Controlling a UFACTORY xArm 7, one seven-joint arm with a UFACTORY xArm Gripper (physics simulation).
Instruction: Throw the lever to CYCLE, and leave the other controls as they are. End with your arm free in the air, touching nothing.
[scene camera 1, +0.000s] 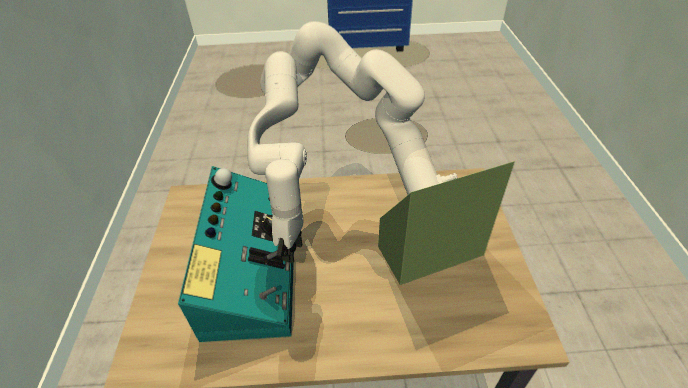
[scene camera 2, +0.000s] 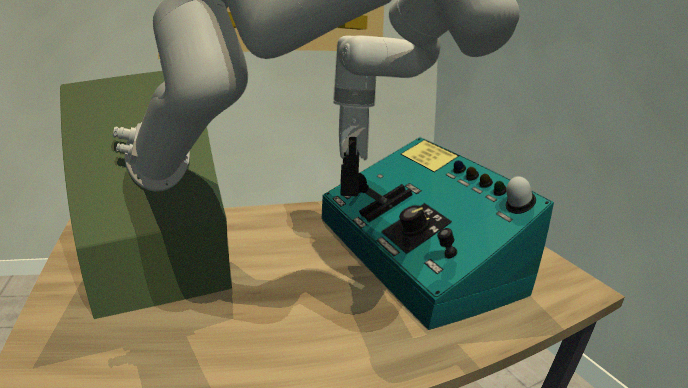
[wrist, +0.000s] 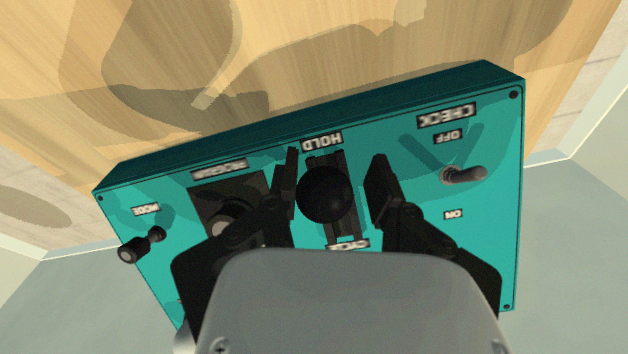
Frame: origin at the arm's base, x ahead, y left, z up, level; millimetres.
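Seen in the pictures: gripper, fingertip midpoint: (scene camera 1: 292, 253) (scene camera 2: 348, 190) (wrist: 333, 165); arm's base, link origin: (scene camera 1: 427, 197) (scene camera 2: 156, 154).
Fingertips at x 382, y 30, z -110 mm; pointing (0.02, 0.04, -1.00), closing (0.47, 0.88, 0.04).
Pixels of each thing's top centre, then the offset from my fingertips to it. "pt": a spot on its surface instead.
- CYCLE label, surface spot: (wrist: 347, 245) (scene camera 2: 412, 188) pt 132 mm ahead, 26 mm right, 2 mm down
- PROGRAM dial, top centre: (wrist: 226, 245) (scene camera 2: 415, 206) (scene camera 1: 269, 218) 54 mm ahead, 138 mm right, 7 mm up
- CHECK toggle, top centre: (wrist: 476, 190) (scene camera 1: 268, 287) 73 mm ahead, 101 mm left, 4 mm up
- MODE stick, top centre: (scene camera 2: 452, 228) (wrist: 134, 265) 40 mm ahead, 257 mm right, 13 mm up
- white dome, surface spot: (scene camera 2: 519, 191) pt 159 mm ahead, 300 mm right, 74 mm up
The teal control panel (scene camera 1: 232, 280) (scene camera 2: 490, 240) (wrist: 480, 250) stands on the table. Its lever has a black ball knob (scene camera 2: 362, 183) (wrist: 325, 195) on a rod from a dark slot, between the HOLD label (scene camera 2: 360, 222) (wrist: 321, 141) and the CYCLE label (scene camera 2: 413, 188) (wrist: 347, 245). In the wrist view the knob lies nearer HOLD and hides the rod. My gripper (scene camera 1: 286, 254) (scene camera 2: 350, 186) (wrist: 333, 165) is partly open around the knob. The left finger in the wrist view is close beside it; a gap shows on the right. Contact cannot be told.
Beside the slot are the PROGRAM dial (scene camera 2: 414, 219) (wrist: 220, 223) and the CHECK toggle (scene camera 1: 268, 293) (wrist: 467, 174). The MODE stick (scene camera 2: 446, 237) (wrist: 135, 249), a white dome (scene camera 1: 222, 178) (scene camera 2: 519, 191) and small lamps are further off. A large green block (scene camera 1: 450, 225) (scene camera 2: 110, 200) stands across the table.
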